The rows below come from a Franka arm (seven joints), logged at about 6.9 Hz.
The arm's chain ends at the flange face. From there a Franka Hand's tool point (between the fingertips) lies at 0.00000 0.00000 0.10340 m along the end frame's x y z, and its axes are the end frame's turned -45 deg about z.
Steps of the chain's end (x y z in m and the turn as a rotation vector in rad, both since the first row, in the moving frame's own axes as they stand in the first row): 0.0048, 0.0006, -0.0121, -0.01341, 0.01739, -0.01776; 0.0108, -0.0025, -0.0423, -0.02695, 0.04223, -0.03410; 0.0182, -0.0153, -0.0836, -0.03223, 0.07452, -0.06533; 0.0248, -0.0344, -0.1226, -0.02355, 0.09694, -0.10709; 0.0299, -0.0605, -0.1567, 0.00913, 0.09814, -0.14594
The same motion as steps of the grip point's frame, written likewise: 0.0033, 0.0061, -0.0121, -0.02178, 0.00281, -0.01776; 0.0106, 0.0109, -0.0424, -0.04892, 0.01080, -0.03410; 0.0270, 0.0097, -0.0839, -0.07548, 0.02990, -0.06533; 0.0477, 0.0017, -0.1231, -0.08520, 0.05189, -0.10709; 0.0722, -0.0157, -0.1572, -0.06294, 0.07585, -0.14594
